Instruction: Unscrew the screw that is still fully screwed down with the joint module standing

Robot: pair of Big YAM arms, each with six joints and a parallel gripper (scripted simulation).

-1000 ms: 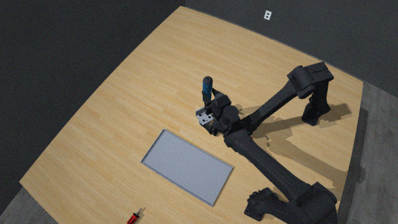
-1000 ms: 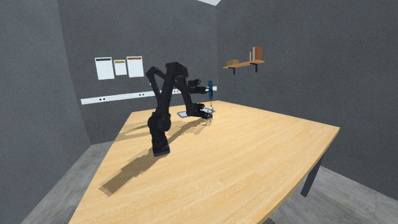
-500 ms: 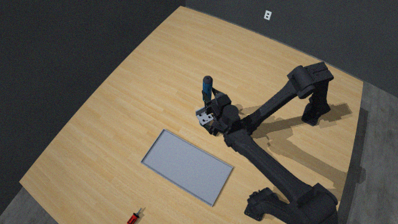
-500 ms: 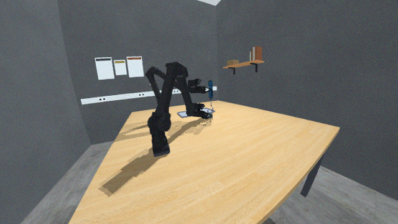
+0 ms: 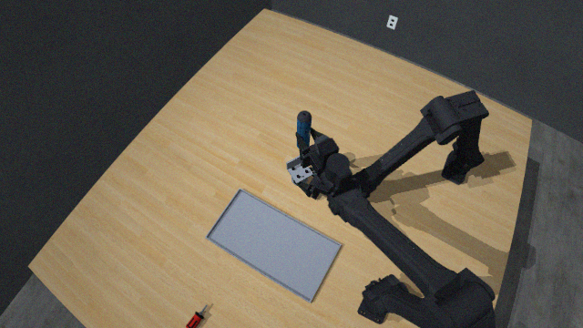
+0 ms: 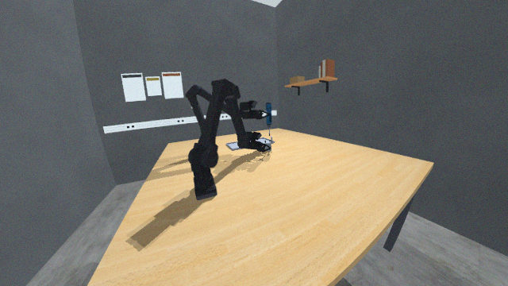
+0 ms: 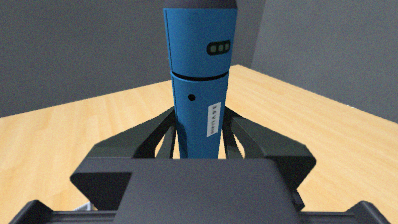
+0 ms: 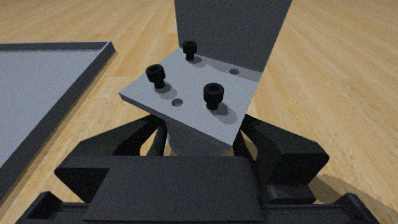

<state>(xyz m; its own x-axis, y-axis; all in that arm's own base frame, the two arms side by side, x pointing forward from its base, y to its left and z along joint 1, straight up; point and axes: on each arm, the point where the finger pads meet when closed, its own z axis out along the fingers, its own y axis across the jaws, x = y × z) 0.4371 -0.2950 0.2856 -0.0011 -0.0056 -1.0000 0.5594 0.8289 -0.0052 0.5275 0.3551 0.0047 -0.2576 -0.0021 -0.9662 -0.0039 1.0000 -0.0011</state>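
My right gripper is now 1 cm below the joint module. Also, from my right hand: grey bracket (5 cm above); grey tray (8 cm behind, 25 cm to the left, 2 cm below).
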